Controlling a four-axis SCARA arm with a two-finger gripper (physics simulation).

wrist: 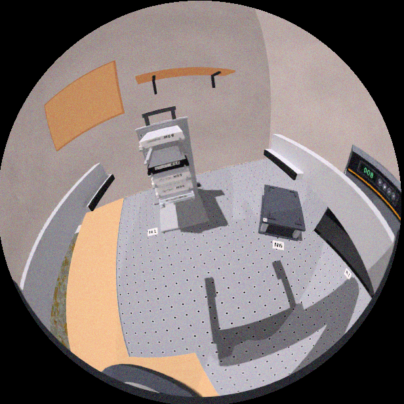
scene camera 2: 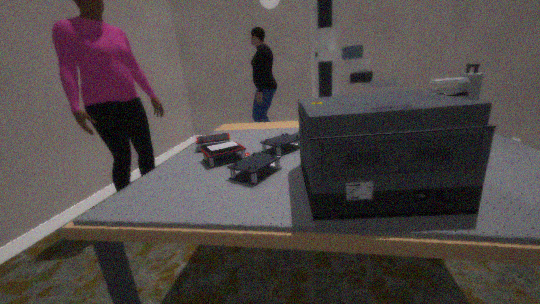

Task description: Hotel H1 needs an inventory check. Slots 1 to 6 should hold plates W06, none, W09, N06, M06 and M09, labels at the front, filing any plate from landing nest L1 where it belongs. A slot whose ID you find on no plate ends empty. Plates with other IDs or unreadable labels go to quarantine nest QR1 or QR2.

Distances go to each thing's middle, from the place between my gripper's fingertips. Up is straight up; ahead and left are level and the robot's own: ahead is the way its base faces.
Labels:
Now: the black plate N06 [wrist: 164, 159] 20 cm to the left of my hand, 7 cm below it and 1 cm behind it. From my hand the other things lie so: dark nest N6 [wrist: 286, 208]: 26 cm ahead, 21 cm below, 5 cm to the left; hotel H1 [wrist: 182, 123]: 28 cm to the left, 12 cm below.

